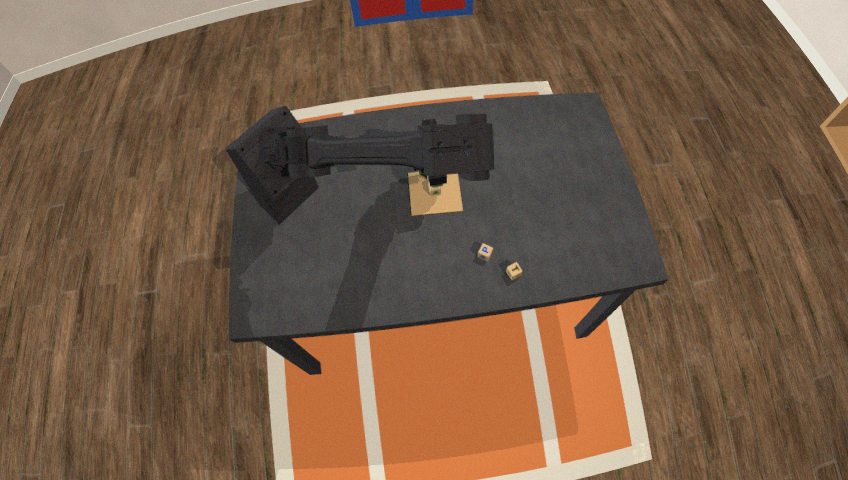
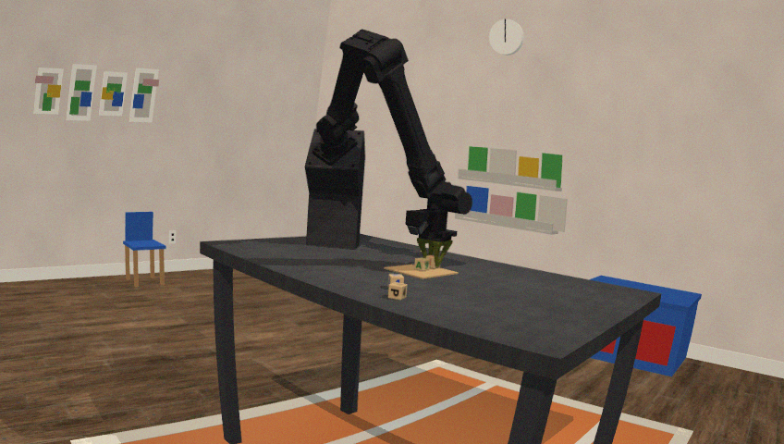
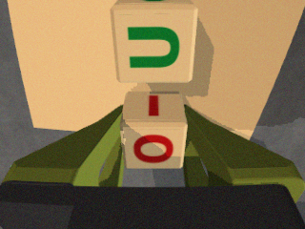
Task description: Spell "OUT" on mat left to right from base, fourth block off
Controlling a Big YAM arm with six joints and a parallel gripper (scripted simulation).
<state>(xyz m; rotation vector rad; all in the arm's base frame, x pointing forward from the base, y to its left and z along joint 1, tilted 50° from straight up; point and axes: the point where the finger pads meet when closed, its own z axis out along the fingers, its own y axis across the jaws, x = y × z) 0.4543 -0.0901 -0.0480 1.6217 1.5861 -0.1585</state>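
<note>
The O block lies right at my hand. Also, from my hand: green-lettered block 50 mm to the right, 10 mm behind; then P block 280 mm to the right, 30 mm ahead; then tan mat 50 mm to the right, 20 mm below, 10 mm behind.
</note>
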